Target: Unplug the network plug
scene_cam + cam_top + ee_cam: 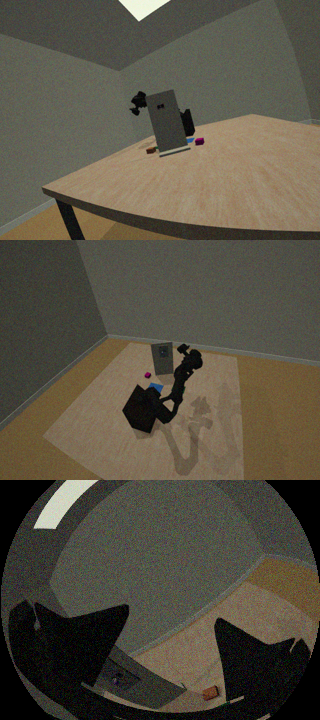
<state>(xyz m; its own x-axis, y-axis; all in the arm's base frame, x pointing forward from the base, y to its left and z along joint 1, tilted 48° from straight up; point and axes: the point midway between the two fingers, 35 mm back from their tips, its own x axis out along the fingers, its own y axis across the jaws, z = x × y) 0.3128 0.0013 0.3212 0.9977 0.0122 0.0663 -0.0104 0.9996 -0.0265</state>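
My gripper tip is now 4 cm short of the network plug, 25 cm to the right of it and 9 cm above it. Round my gripper tip: blue marked square: 14 cm behind, 27 cm to the left, 36 cm below; grey upright panel: 6 cm ahead, 25 cm to the left, 20 cm below.
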